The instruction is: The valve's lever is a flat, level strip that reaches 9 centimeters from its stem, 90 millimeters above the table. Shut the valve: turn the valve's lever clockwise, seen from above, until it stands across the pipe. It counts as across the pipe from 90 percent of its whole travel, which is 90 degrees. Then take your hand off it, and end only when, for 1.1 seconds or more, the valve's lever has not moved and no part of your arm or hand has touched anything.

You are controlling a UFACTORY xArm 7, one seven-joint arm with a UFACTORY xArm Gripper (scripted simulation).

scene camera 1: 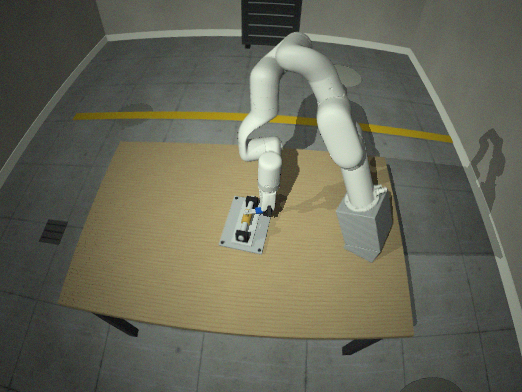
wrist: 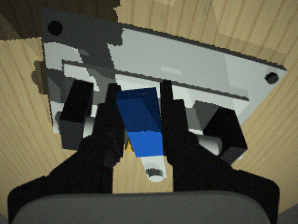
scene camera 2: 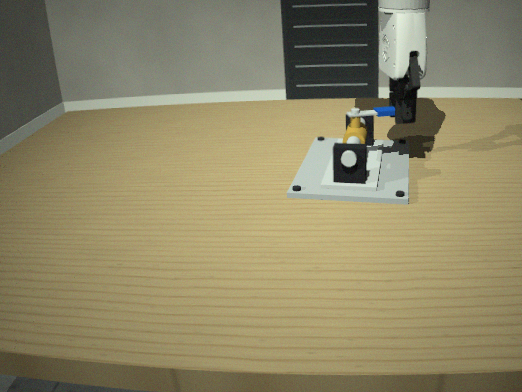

Observation:
In view: my gripper (scene camera 2: 401, 119).
My gripper is seen too in the wrist view (wrist: 141, 97).

